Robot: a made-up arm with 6 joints. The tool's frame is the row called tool.
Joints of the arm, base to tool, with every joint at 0 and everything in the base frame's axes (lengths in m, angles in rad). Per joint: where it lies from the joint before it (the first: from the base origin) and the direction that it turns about. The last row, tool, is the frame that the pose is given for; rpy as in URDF.
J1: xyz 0 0 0.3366 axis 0 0 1
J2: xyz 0 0 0 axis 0 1 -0.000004
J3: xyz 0.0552 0 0.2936 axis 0 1 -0.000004
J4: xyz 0.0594 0 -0.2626 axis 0 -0.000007 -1
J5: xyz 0 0 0 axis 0 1 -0.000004
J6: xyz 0.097 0 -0.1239 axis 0 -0.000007 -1
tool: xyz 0 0 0 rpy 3.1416 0 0
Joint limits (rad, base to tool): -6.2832..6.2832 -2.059..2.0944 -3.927..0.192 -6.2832..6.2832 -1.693..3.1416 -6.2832..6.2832
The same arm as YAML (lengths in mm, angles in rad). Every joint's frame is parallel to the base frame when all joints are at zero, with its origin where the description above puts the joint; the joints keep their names.
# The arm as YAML. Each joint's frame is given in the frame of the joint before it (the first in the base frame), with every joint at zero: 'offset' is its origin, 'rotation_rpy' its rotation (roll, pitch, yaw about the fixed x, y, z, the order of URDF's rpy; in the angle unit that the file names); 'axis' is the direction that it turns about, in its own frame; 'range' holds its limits. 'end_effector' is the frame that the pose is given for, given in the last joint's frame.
length_unit: mm
angle_unit: rad
chain:
  - id: J1
    offset: [0.0, 0.0, 336.6]
    rotation_rpy: [0.0, 0.0, 0.0]
    axis: "+z"
    range: [-6.2832, 6.2832]
  - id: J2
    offset: [0.0, 0.0, 0.0]
    rotation_rpy: [0.0, 0.0, 0.0]
    axis: "+y"
    range: [-2.059, 2.0944]
  - id: J3
    offset: [55.2, 0.0, 293.6]
    rotation_rpy: [0.0, 0.0, 0.0]
    axis: "+y"
    range: [-3.927, 0.192]
  - id: J4
    offset: [59.4, 0.0, -262.6]
    rotation_rpy: [0.0, 0.0, 0.0]
    axis: "-z"
    range: [-6.2832, 6.2832]
  - id: J5
    offset: [0.0, 0.0, 0.0]
    rotation_rpy: [0.0, 0.0, 0.0]
    axis: "+y"
    range: [-1.693, 3.1416]
  - id: J6
    offset: [97.0, 0.0, -123.9]
    rotation_rpy: [0.0, 0.0, 0.0]
    axis: "-z"
    range: [-6.2832, 6.2832]
end_effector:
  offset: [0.0, 0.0, 0.0]
  rotation_rpy: [-3.1416, 0.0, 0.0]

